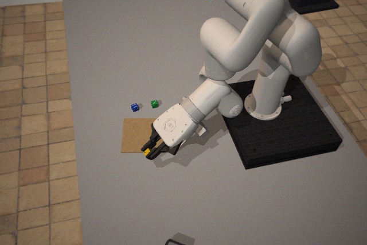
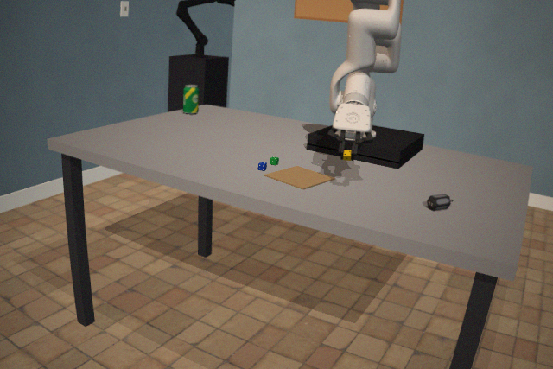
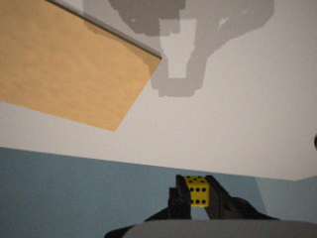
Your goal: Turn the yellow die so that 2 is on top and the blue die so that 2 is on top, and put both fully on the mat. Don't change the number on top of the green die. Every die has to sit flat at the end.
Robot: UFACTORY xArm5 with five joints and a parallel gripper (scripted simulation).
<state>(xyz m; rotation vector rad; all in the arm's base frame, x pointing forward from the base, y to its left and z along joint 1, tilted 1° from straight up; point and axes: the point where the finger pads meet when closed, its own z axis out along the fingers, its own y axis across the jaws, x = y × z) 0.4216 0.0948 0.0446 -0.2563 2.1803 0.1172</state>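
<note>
My hand is 13 cm to the left of the mat, 10 cm above it and 1 cm past it. Also, from my hand: blue die 25 cm to the right, 9 cm below, 1 cm behind; green die 25 cm to the right, 9 cm below, 8 cm behind; yellow die 1 cm below, 1 cm ahead.
</note>
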